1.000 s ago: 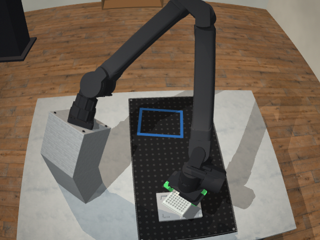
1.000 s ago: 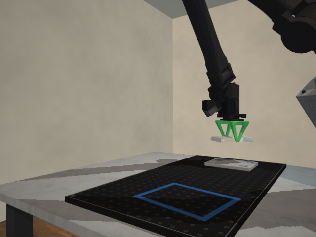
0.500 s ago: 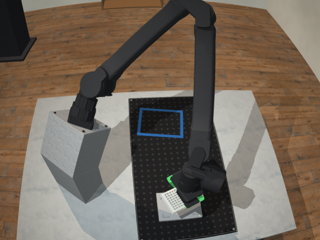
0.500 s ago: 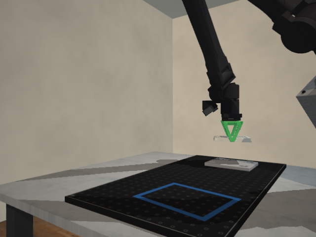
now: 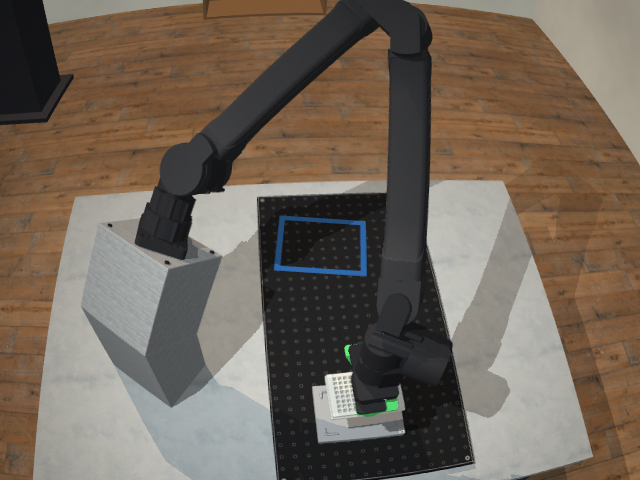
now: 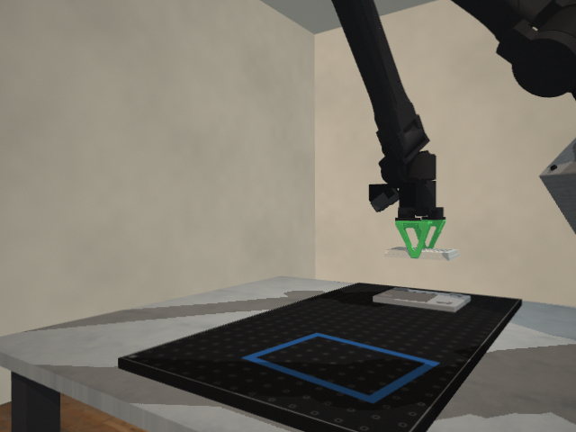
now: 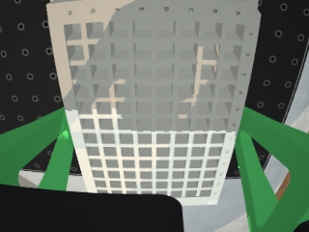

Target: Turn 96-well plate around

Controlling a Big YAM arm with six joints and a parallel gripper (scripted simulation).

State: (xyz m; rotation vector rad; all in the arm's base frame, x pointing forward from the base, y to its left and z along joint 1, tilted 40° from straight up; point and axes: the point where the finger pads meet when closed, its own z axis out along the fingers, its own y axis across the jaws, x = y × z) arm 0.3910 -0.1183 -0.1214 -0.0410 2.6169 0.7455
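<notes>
Now: the white 96-well plate right at my hand. The rest, counted from my hand: grey plate nest N1: 10 cm below; A1 mark: 8 cm ahead, 5 cm to the right, 9 cm below.
</notes>
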